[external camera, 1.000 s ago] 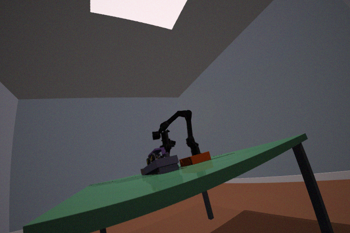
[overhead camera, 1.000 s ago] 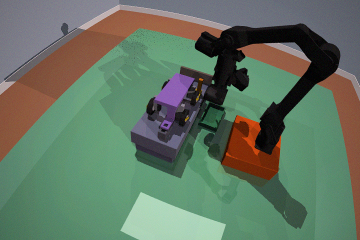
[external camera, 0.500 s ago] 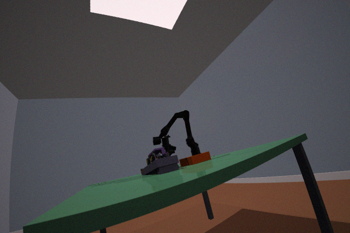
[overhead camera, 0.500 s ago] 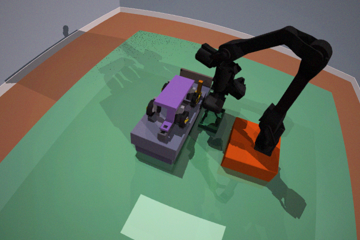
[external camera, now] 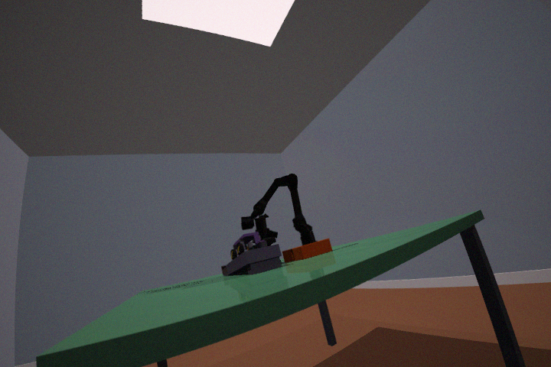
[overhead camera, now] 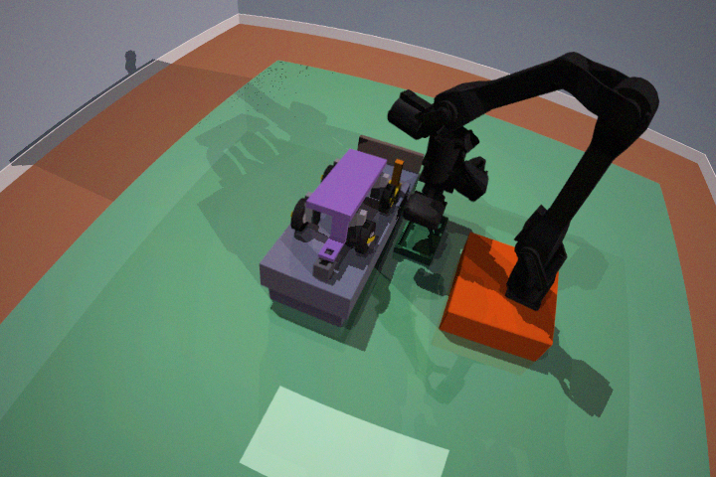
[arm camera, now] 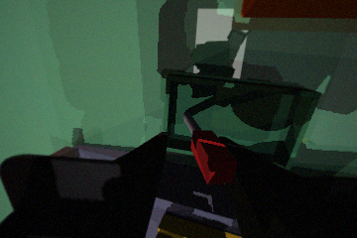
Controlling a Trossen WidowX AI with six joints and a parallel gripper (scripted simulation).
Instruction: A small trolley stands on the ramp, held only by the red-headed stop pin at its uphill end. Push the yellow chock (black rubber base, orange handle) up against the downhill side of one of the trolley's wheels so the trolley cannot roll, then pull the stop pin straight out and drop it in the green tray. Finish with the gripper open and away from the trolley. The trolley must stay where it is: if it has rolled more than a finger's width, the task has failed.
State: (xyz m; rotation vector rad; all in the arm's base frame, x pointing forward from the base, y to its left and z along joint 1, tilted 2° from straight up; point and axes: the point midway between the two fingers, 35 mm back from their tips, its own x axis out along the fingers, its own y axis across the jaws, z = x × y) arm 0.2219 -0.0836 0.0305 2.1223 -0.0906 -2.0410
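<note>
My gripper tip is 30 mm to the right of the green tray and 60 mm above it. From my gripper tip the other things lie so: stop pin 10 mm below; then grey ramp 110 mm ahead, 130 mm to the left; then yellow chock 80 mm ahead, 20 mm to the left, 30 mm above.
</note>
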